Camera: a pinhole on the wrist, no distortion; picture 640 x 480 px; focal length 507.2 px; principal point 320.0 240.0 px. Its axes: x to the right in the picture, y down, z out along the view. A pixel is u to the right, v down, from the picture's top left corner.
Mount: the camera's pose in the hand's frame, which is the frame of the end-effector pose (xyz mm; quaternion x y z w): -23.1 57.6 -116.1 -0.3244 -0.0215 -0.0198 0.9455
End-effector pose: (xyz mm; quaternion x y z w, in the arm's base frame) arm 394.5 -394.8 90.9 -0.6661 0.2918 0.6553 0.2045
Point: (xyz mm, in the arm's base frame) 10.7 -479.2 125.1
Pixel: 347 232
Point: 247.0 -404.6 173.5
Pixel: 214 16
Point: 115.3 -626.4 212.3
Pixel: 227 458
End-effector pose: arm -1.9 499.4 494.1 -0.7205 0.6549 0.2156 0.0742
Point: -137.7 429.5 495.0
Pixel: 620 236
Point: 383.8 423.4 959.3
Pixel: behind the camera
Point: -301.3 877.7 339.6
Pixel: 49 52
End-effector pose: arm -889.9 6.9 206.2 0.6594 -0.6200 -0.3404 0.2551
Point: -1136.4 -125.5 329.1
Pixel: 570 308
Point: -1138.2 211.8 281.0
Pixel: 27 125
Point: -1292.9 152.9 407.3
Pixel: 165 319
